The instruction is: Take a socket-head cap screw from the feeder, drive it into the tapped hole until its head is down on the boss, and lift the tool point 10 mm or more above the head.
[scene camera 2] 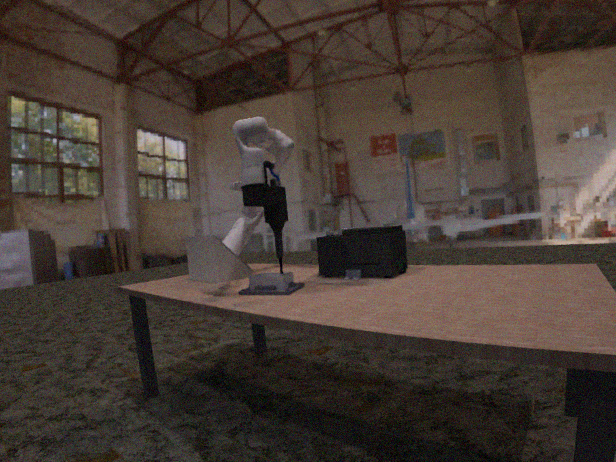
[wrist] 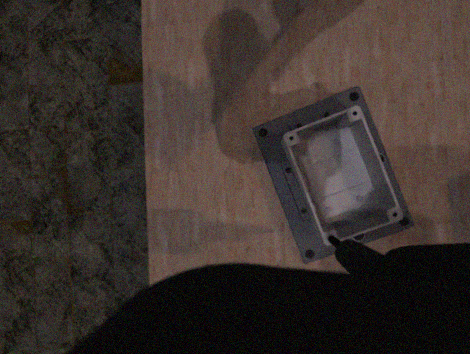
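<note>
My screwdriver points down, its tip at the near corner boss of a light open-topped housing. At this scale the tip looks at or very close to the boss top; any gap is too small to tell. The tip covers that boss's hole in the wrist view, and no screw or screw head can be made out there. The other three corner bosses show dark holes. The housing sits on a dark blue-grey plate. The screw feeder cannot be identified for certain.
A large black box-shaped unit stands on the table right of the housing, with a small grey block at its front. A grey slanted block stands left, beside the arm's base. The table's edge shows at left in the wrist view.
</note>
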